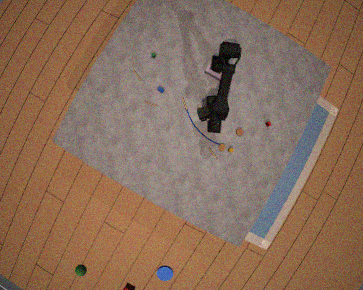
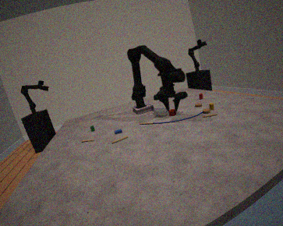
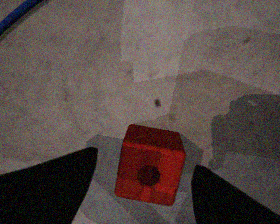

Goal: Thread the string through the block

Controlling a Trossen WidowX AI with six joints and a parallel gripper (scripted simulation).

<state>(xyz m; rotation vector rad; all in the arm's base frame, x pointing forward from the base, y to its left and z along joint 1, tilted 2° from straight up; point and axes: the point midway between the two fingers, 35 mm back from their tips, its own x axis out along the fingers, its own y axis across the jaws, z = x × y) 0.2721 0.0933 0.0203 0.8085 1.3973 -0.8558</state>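
Now: the red wooden block 10 mm below my gripper tip. From my gripper tip the other things lie so: round button: 120 mm ahead, 140 mm to the left, 20 mm below; then yellow piece: 110 mm ahead, 190 mm to the left, 10 mm below; then thin stick: 10 mm ahead, 150 mm to the right, 20 mm below.
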